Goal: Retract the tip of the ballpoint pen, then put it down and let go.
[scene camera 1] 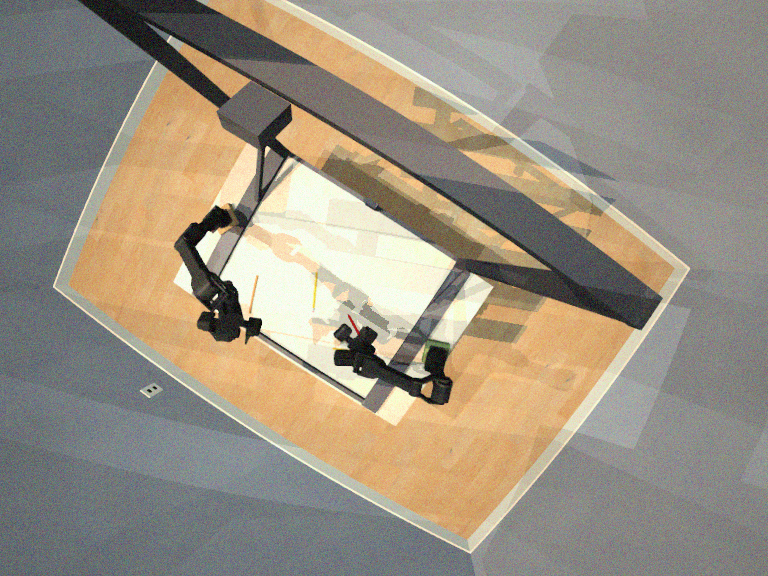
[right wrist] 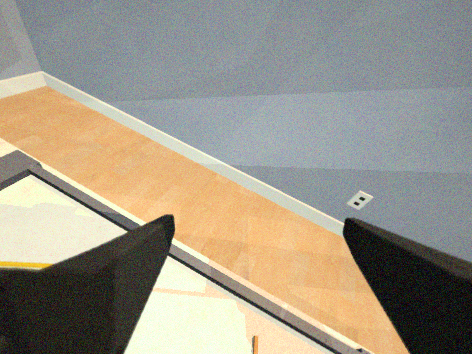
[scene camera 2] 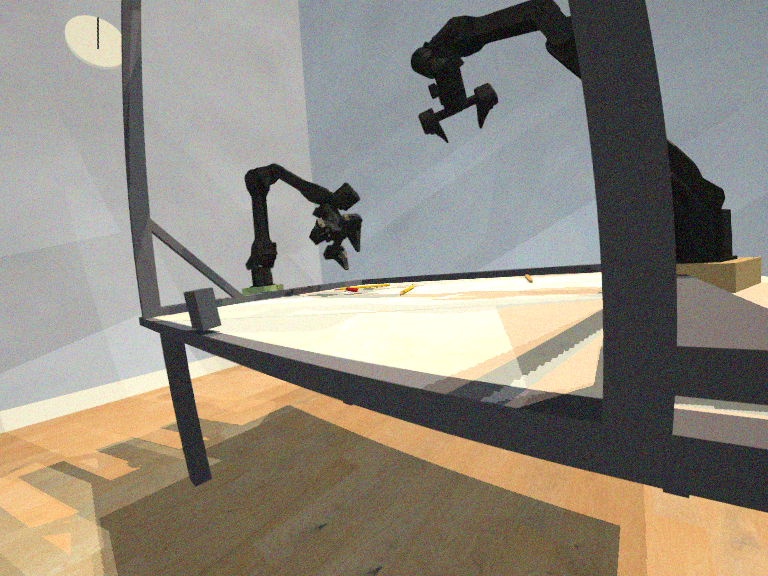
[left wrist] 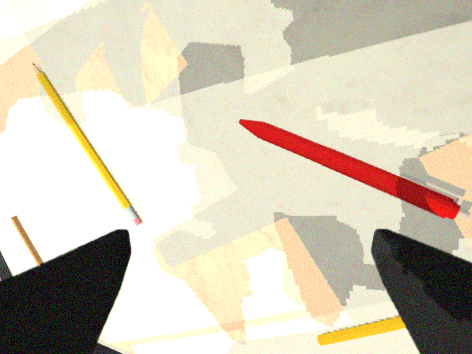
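Pixels of known places: left gripper, between the fingertips: [scene camera 2: 352,261] [left wrist: 252,241]; right gripper, between the fingertips: [scene camera 1: 231,342] [right wrist: 258,224] [scene camera 2: 463,135]; left arm's base, origin of its link: [scene camera 1: 436,354] [scene camera 2: 262,286]; right arm's base, origin of its link: [scene camera 1: 223,218] [scene camera 2: 698,261].
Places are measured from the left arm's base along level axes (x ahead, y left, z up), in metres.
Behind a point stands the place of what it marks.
Note:
The red ballpoint pen [scene camera 1: 353,324] {y -0.044, x 0.367, z -0.029 m} [scene camera 2: 351,289] {y -0.049, x 0.365, z -0.032 m} [left wrist: 345,167] {y -0.030, x 0.355, z -0.028 m} lies on the table. In the left wrist view it slants from a tapered end near the upper middle to a blunt end at the right, above the right-hand finger. Pale thin shapes show by the blunt end; I cannot tell whether the writing tip is out. My left gripper [left wrist: 252,241] {y -0.035, x 0.371, z 0.049 m} [scene camera 2: 351,259] {y -0.035, x 0.371, z 0.049 m} is open and empty, above the table near the pen, and its arm hides part of the pen in scene camera 1. My right gripper [right wrist: 258,224] {y 0.004, x 0.711, z 0.352 m} [scene camera 2: 464,134] {y 0.004, x 0.711, z 0.352 m} is open and empty, high above the table, away from the pen.
A yellow pencil [scene camera 1: 315,291] {y -0.149, x 0.555, z -0.032 m} [scene camera 2: 407,289] {y -0.164, x 0.560, z -0.033 m} [left wrist: 82,137] {y -0.154, x 0.555, z -0.034 m} lies left of the pen in the left wrist view. Another yellow stick [left wrist: 360,331] {y 0.077, x 0.401, z -0.032 m} lies below the pen there, partly behind a finger. An orange stick [scene camera 1: 253,294] {y -0.077, x 0.827, z -0.032 m} [scene camera 2: 528,278] {y -0.099, x 0.826, z -0.033 m} [right wrist: 255,345] {y -0.003, x 0.832, z -0.031 m} lies farther off. Dark frame bars edge the table.

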